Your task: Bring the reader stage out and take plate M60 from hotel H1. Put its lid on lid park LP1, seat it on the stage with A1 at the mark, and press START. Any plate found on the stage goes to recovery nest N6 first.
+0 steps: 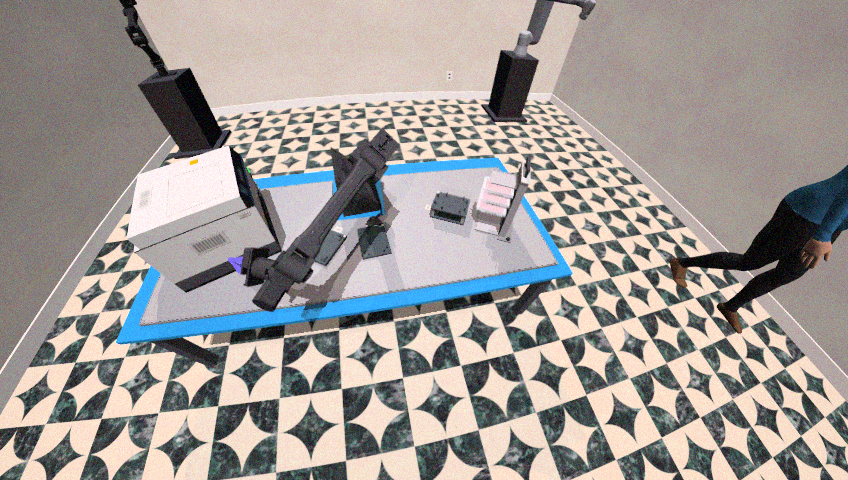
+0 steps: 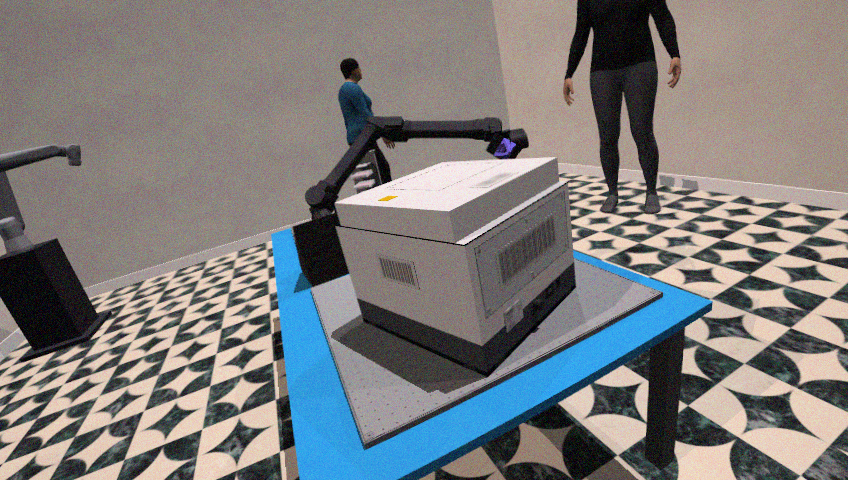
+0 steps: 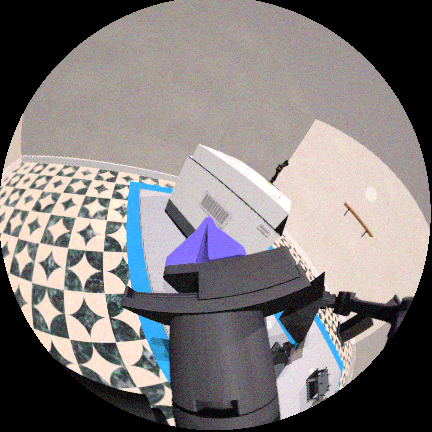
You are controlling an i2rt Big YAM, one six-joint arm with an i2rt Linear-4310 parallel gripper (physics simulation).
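Frame: origin at the arm's base, x ahead, y left, z up, level; centimetres.
Seen in the pictures: gripper, fingertip midpoint: (image 1: 229, 258) (image 2: 509, 153) (image 3: 208, 221); arm's base, link origin: (image 2: 328, 231) (image 3: 318, 299).
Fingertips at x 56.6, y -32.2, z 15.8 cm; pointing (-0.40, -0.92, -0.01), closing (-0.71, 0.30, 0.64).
Observation:
Pixels of each thing's top centre, then the offset from my fingertips to it.
- white reader, top centre: (image 2: 442, 179) (image 3: 257, 176) (image 1: 185, 183) dx -33.7, dy -24.2, dz +2.9 cm
- dark raised fixture, top centre: (image 1: 451, 200) dx -36.4, dy +76.4, dz -21.7 cm
The white reader (image 1: 190, 208) (image 2: 416, 261) (image 3: 240, 200) stands at the left end of the table; its dark front panel (image 1: 240, 181) is seen edge-on, and the stage and START button cannot be made out. My gripper (image 1: 233, 263) (image 2: 505, 147) (image 3: 208, 221) is shut and empty, its purple fingertips raised beside the vented side of the reader. The hotel rack (image 1: 515, 208) with several pinkish plates (image 1: 496, 196) stands at the right end; labels cannot be read. A dark raised fixture (image 1: 449, 205) (image 3: 318, 385) stands left of it. Two dark flat holders (image 1: 331, 246) (image 1: 376, 242) lie mid-table, partly behind the arm.
My arm's base (image 1: 355, 190) (image 2: 321, 249) stands at the table's back edge, and its links reach over the flat holders. The blue table edge (image 1: 357, 309) (image 2: 672, 309) runs in front. A person in teal (image 1: 821, 205) (image 2: 355, 110) and one in black (image 2: 623, 35) stand beyond the table.

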